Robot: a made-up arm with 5 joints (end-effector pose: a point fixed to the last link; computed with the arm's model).
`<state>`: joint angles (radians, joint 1 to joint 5).
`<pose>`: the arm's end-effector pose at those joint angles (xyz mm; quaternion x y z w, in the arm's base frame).
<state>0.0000 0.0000 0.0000 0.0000 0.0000</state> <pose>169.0 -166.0 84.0 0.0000 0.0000 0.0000 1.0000</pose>
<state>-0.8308 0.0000 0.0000 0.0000 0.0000</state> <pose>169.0 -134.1 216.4 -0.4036 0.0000 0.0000 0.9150</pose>
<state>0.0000 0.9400 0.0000 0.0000 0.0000</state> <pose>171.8 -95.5 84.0 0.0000 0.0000 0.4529 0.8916</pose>
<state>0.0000 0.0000 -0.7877 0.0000 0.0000</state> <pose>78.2 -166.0 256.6 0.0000 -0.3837 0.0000 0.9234</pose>
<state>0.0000 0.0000 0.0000 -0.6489 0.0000</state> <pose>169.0 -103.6 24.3 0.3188 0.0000 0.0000 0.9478</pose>
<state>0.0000 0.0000 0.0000 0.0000 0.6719</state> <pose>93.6 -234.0 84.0 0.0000 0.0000 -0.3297 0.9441</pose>
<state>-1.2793 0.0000 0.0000 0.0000 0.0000</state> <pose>169.0 -76.4 264.4 -0.5969 0.0000 0.0000 0.8023</pose>
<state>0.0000 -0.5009 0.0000 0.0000 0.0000</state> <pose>142.4 -194.0 84.0 0.0000 0.0000 -0.2478 0.9688</pose>
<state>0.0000 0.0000 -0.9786 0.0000 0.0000</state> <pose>38.2 -166.0 283.8 0.0000 -0.4700 0.0000 0.8827</pose>
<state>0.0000 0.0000 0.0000 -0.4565 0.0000</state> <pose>169.0 -126.0 37.5 0.2263 0.0000 0.0000 0.9741</pose>
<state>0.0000 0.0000 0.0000 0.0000 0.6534</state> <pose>96.2 -232.9 84.0 0.0000 0.0000 -0.3209 0.9471</pose>
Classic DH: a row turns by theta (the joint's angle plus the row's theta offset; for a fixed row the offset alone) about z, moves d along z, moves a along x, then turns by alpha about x. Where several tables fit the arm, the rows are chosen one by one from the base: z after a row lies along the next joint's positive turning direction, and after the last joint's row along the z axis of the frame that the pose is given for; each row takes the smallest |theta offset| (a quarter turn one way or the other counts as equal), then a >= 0, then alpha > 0; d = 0 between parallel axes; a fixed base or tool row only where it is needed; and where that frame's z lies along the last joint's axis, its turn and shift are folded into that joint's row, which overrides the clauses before.
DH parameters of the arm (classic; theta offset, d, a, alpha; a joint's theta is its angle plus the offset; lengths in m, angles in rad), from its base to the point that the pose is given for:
base (fixed): 1.5708 0.114 0 1.5708
joint 1: 0 0.101 -0.128 -1.5708
joint 2: 1.5708 -0.053 0.185 1.5708
joint 3: 1.5708 0.082 0.086 1.5708
joint 4: -1.5708 -0.118 0.046 1.5708
joint 5: -1.0694 0 0.154 3.1416
tool (fixed): 0.5014 -0.063 0 0

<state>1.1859 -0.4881 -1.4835 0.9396 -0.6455</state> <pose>-93.5 -208.1 192.4 -0.1221 -0.1313 -0.3938 0.9015</pose>
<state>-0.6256 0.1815 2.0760 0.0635 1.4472</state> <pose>-59.9 -291.3 172.0 -0.7373 0.4655 -0.4429 0.2088</pose>
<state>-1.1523 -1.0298 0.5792 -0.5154 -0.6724</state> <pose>210.2 -217.2 152.7 -0.1806 -0.1301 -0.1973 0.9547</pose>
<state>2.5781 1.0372 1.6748 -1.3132 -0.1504</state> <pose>-121.3 397.1 231.6 0.6983 0.2726 0.6569 0.0807</pose>
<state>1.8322 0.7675 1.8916 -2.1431 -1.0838</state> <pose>-63.0 356.8 77.1 -0.9310 -0.3463 -0.1156 0.0019</pose>
